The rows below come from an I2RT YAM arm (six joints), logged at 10 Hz.
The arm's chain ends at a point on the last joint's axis. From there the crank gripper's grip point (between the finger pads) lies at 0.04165 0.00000 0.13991 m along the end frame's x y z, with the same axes.
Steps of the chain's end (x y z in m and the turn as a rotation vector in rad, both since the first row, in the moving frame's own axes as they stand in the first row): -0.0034 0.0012 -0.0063 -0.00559 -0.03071 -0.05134; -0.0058 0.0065 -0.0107 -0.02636 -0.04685 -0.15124; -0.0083 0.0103 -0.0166 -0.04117 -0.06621 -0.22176; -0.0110 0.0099 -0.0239 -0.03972 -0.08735 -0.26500; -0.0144 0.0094 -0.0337 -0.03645 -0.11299 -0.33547; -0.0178 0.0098 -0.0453 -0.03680 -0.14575 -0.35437; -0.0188 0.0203 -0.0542 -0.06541 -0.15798 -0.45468
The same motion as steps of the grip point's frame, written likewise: -0.0077 0.0000 -0.0051 -0.00559 -0.03071 -0.05134; -0.0126 0.0044 -0.0089 -0.02636 -0.04685 -0.15124; -0.0180 0.0079 -0.0141 -0.04117 -0.06621 -0.22176; -0.0239 0.0062 -0.0207 -0.03972 -0.08735 -0.26500; -0.0316 0.0034 -0.0298 -0.03645 -0.11299 -0.33547; -0.0398 0.0041 -0.0407 -0.03680 -0.14575 -0.35437; -0.0427 0.0160 -0.0493 -0.06541 -0.15798 -0.45468
